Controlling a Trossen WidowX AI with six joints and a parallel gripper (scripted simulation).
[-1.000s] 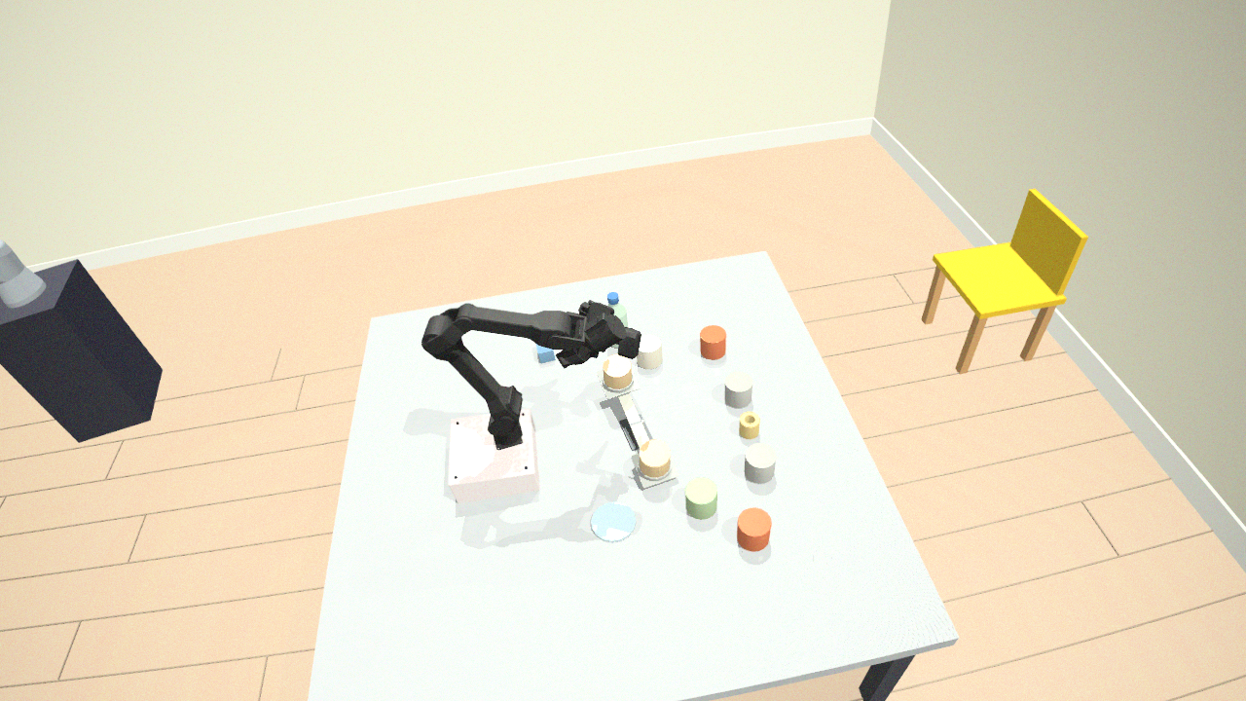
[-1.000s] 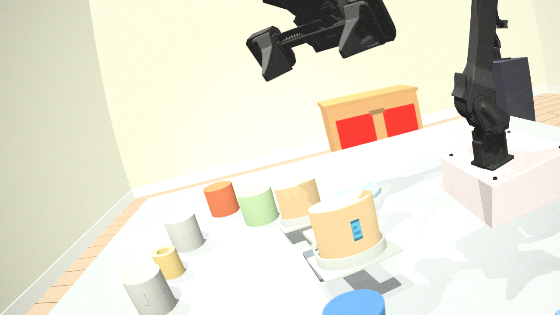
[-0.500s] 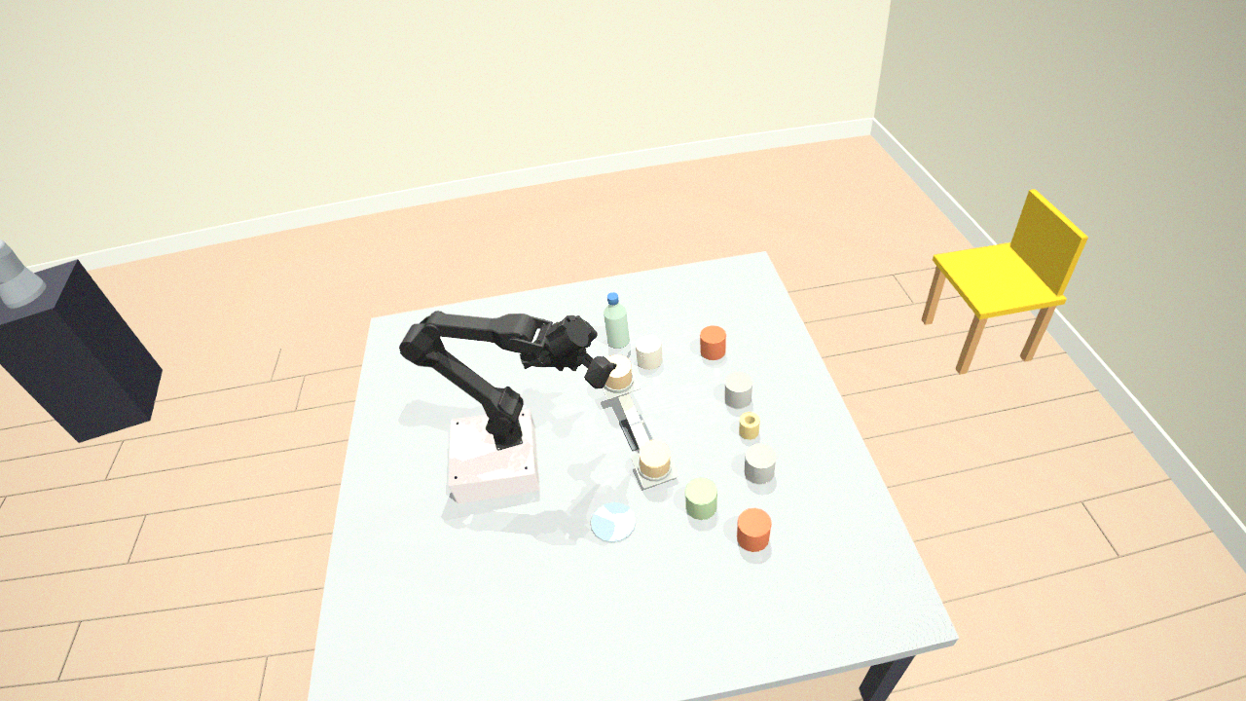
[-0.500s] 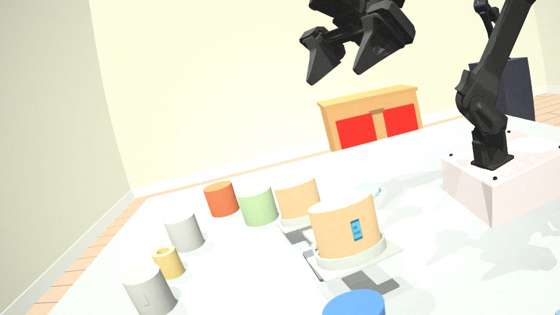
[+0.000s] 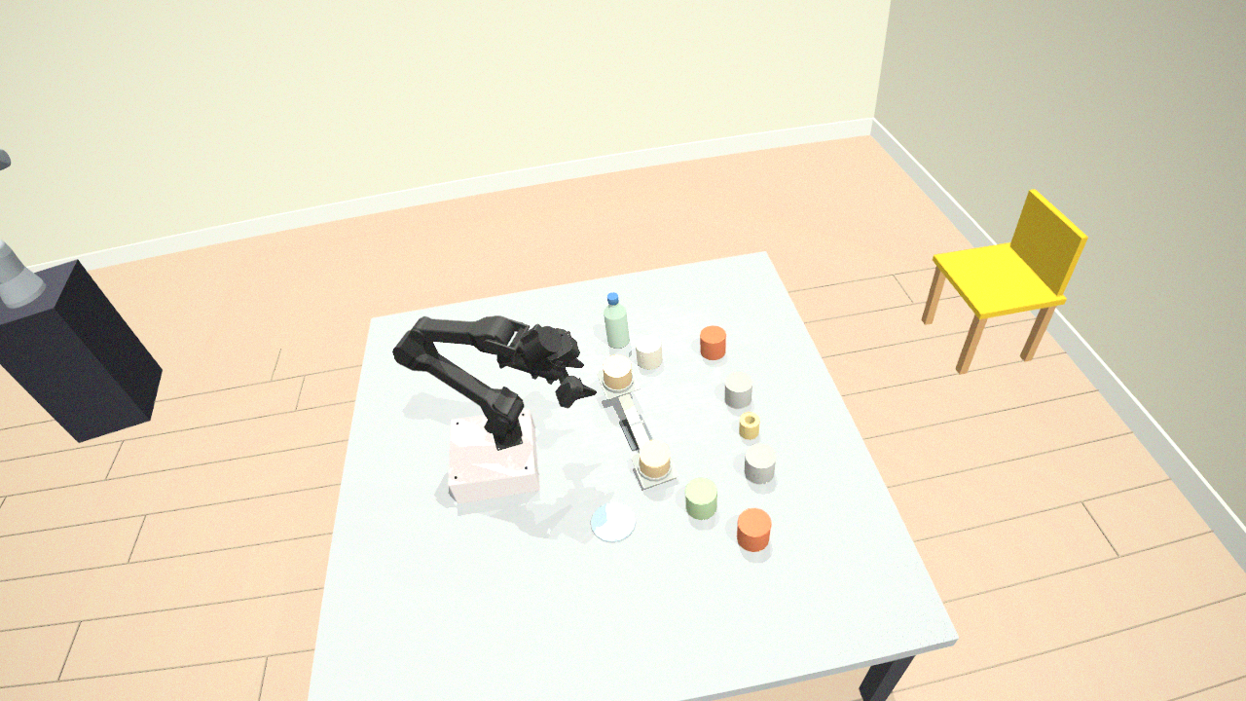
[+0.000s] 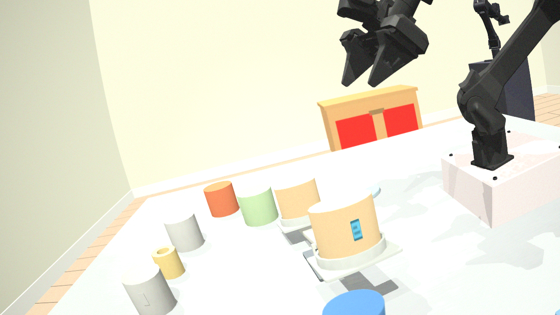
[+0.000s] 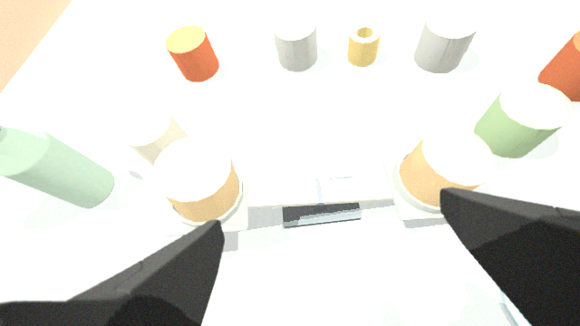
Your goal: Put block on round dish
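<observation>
Right now my gripper tip is 9 cm short of the teal block, 14 cm to the left of it and 20 cm above it. The rest, counted from my gripper tip: balance 10 cm ahead, 20 cm below; tan cup 9 cm ahead, 13 cm to the left, 13 cm below; pale blue round dish 4 cm behind, 22 cm to the right, 24 cm below.
</observation>
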